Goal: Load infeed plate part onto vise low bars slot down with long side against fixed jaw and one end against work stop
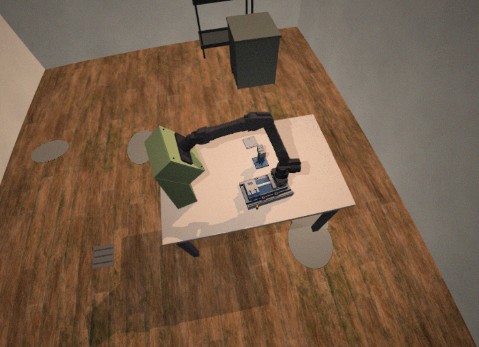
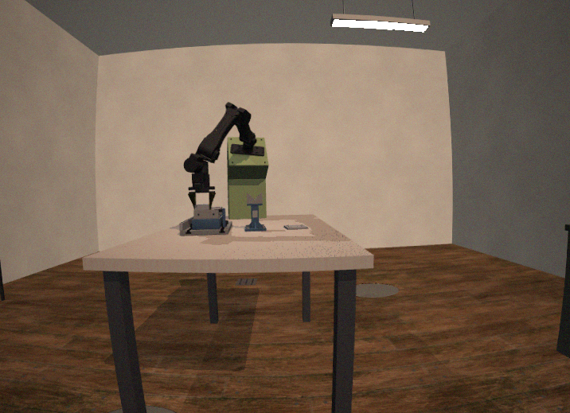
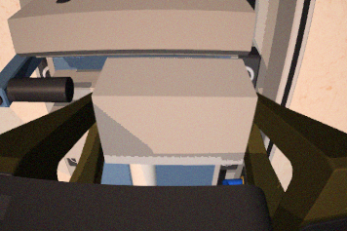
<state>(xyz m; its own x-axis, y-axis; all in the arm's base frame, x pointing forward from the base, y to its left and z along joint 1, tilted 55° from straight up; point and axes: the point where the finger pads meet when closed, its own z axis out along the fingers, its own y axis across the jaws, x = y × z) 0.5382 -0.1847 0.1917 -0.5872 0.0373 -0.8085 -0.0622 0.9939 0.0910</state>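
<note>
The part lies 10 mm below my hand. The rest, counted from my hand: moving jaw 30 mm behind, 20 mm to the left, 20 mm below; then dark work stop rod 70 mm to the left, 10 mm below; then grey jaw 30 mm ahead, 20 mm to the left, 20 mm below.
</note>
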